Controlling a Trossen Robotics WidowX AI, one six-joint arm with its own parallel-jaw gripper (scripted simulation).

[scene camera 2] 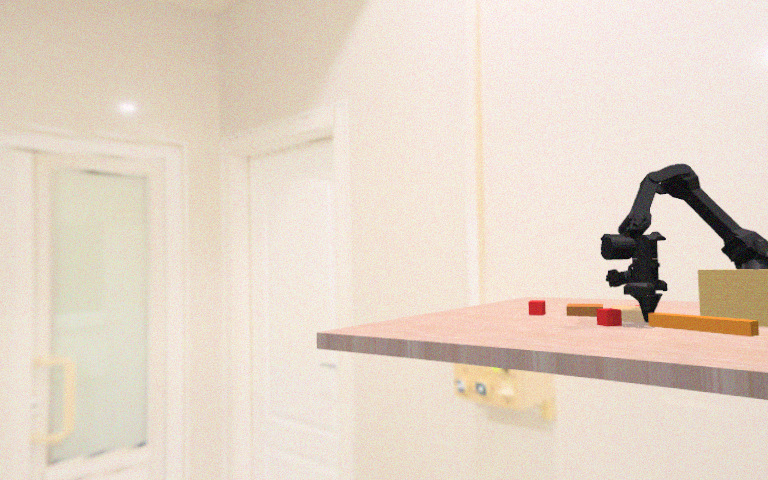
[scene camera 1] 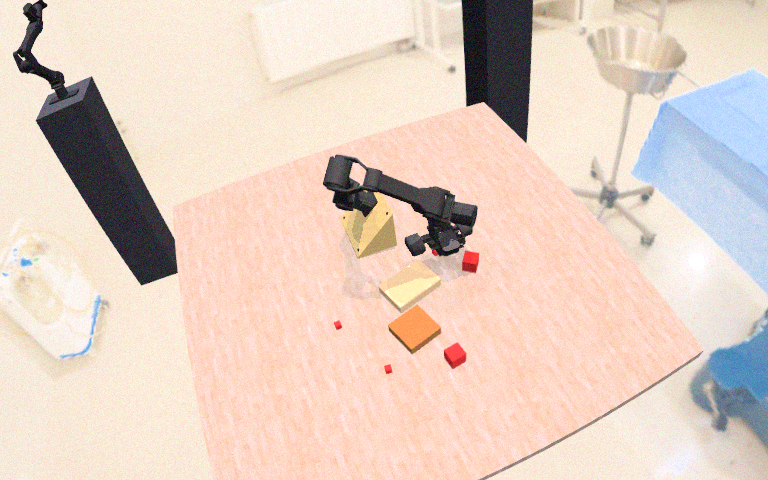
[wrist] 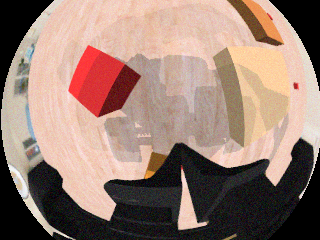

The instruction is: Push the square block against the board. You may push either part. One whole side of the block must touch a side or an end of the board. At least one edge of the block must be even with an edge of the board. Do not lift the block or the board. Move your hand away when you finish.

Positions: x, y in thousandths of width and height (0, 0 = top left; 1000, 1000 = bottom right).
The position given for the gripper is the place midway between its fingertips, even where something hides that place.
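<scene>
In view: a tan board (scene camera 1: 531, 599), an orange square block (scene camera 1: 540, 686), the gripper (scene camera 1: 574, 532). The gripper (scene camera 2: 843, 672), with a long orange bar (scene camera 2: 925, 676). A red cube (wrist: 317, 348), the tan board (wrist: 798, 344), the gripper (wrist: 558, 610).
</scene>
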